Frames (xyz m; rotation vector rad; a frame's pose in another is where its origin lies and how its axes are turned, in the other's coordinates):
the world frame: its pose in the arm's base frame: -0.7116 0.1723 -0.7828 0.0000 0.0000 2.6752
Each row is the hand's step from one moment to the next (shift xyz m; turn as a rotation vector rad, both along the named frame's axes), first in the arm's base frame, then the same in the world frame.
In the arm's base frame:
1: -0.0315 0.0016 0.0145 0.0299 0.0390 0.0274
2: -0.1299 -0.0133 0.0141 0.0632 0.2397 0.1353
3: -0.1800 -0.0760 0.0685 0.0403 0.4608 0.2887
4: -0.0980 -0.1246 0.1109 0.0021 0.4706 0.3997
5: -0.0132 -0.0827 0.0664 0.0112 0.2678 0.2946
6: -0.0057 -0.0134 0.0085 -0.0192 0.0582 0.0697
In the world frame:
1: 0.0289 0.0127 0.0145 -0.0092 -0.0483 0.0274
2: 0.1100 0.0703 0.0141 0.0513 -0.2425 0.1353
3: 0.1266 0.1488 0.0685 0.1712 -0.4297 0.2887
4: 0.0315 0.1554 0.1109 0.2097 -0.4213 0.3997
5: -0.0254 0.0798 0.0664 0.1104 -0.2442 0.2946
6: -0.0009 0.0145 0.0085 0.0433 -0.0434 0.0697

